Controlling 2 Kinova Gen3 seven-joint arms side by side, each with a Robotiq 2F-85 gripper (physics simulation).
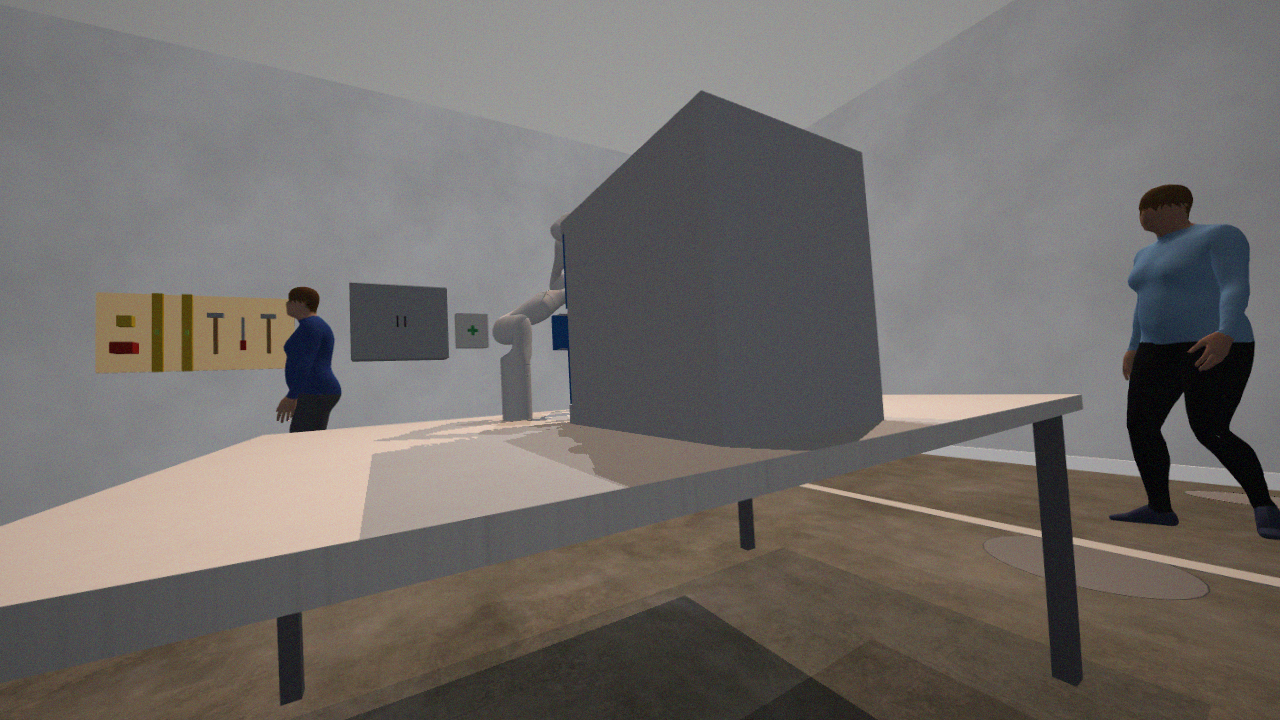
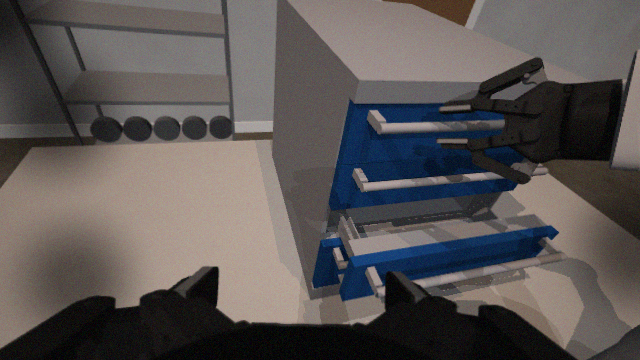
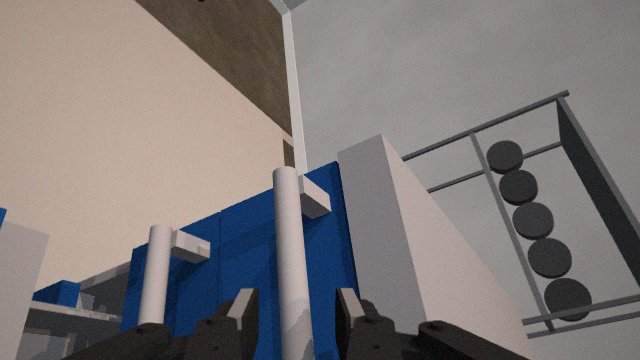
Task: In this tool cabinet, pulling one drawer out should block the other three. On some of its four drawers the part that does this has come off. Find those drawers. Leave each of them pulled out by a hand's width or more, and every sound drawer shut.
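The grey cabinet [image 1: 716,286] [image 2: 300,125] [image 3: 372,200] has four blue drawers. The top drawer [image 2: 370,145] [image 3: 325,250] and second drawer [image 2: 345,196] look shut. The third drawer [image 1: 560,332] [image 2: 450,255] stands well out. The bottom drawer [image 2: 325,265] looks shut, mostly hidden behind the third. My right gripper [image 2: 439,125] [image 3: 297,311] is open, its fingers on either side of the top bar handle [image 2: 410,127] [image 3: 290,240], with gaps between. My left gripper [image 2: 302,287] is open and empty, in front of the cabinet's lower part.
The cabinet stands on a pale table [image 1: 447,465] [image 2: 150,200] [image 3: 100,125]. The second drawer's handle [image 2: 425,182] [image 3: 157,275] is close beside my right gripper. A shelf rack [image 2: 227,65] [image 3: 505,225] stands beyond the table. Two people [image 1: 308,358] [image 1: 1190,286] stand in the room.
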